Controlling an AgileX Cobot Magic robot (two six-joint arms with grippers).
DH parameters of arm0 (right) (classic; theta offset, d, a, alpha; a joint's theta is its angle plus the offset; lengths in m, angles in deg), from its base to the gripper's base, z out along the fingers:
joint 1: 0 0.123 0 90
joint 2: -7.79 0 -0.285 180
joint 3: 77.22 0 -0.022 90
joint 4: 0 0.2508 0 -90
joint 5: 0 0 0.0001 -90
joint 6: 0 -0.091 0 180
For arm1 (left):
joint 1: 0 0.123 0 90
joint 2: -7.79 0 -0.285 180
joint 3: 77.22 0 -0.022 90
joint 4: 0 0.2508 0 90
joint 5: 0 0 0.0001 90
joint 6: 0 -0.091 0 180
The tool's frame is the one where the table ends.
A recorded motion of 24 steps. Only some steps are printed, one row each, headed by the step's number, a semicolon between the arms.
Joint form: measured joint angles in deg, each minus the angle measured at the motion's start. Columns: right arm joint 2, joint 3, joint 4, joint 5, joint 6, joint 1; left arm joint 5, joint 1, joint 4, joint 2, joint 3, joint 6.
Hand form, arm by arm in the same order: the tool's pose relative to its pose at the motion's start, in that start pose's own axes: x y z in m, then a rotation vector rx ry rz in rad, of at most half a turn. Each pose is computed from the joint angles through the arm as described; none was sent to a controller.
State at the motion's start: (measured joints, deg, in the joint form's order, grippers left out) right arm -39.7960 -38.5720 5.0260 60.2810 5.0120 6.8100; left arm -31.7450 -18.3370 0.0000 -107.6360 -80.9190 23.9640
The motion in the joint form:
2: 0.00 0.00 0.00 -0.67 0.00 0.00; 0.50 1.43 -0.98 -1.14 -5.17 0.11
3: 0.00 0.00 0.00 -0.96 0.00 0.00; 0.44 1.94 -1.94 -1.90 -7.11 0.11
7: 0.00 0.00 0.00 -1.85 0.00 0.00; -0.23 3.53 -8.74 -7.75 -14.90 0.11
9: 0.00 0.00 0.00 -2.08 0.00 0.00; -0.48 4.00 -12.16 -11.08 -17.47 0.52
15: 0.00 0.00 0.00 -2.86 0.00 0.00; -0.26 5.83 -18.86 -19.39 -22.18 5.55
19: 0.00 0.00 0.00 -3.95 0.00 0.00; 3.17 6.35 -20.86 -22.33 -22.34 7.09
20: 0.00 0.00 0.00 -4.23 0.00 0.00; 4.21 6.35 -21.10 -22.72 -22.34 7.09
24: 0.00 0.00 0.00 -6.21 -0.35 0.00; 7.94 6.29 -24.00 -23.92 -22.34 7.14
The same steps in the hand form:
2: -0.0011 -0.0001 0.0000 0.0010 -0.0116 0.0000; -0.0256 -0.0004 -0.0064 0.0266 -0.0749 -0.0356
3: -0.0015 -0.0001 0.0000 0.0015 -0.0167 0.0000; -0.0335 -0.0004 -0.0067 0.0381 -0.0916 -0.0561
7: -0.0029 -0.0003 0.0000 0.0028 -0.0322 0.0000; -0.0551 -0.0010 0.0136 0.0956 -0.0943 -0.1734
9: -0.0033 -0.0003 -0.0001 0.0032 -0.0362 0.0000; -0.0573 -0.0001 0.0314 0.1163 -0.0681 -0.2363
15: -0.0045 -0.0004 -0.0001 0.0044 -0.0497 0.0000; -0.0558 0.0142 0.0814 0.1333 0.0003 -0.4518
19: -0.0062 -0.0005 -0.0002 0.0060 -0.0687 0.0000; -0.0518 0.0220 0.1031 0.1368 -0.0120 -0.5248
20: -0.0067 -0.0006 -0.0002 0.0064 -0.0735 0.0000; -0.0518 0.0225 0.1060 0.1400 -0.0231 -0.5303
24: -0.0098 -0.0009 -0.0005 0.0091 -0.1080 0.0061; -0.0524 0.0226 0.1145 0.1684 -0.0597 -0.5814

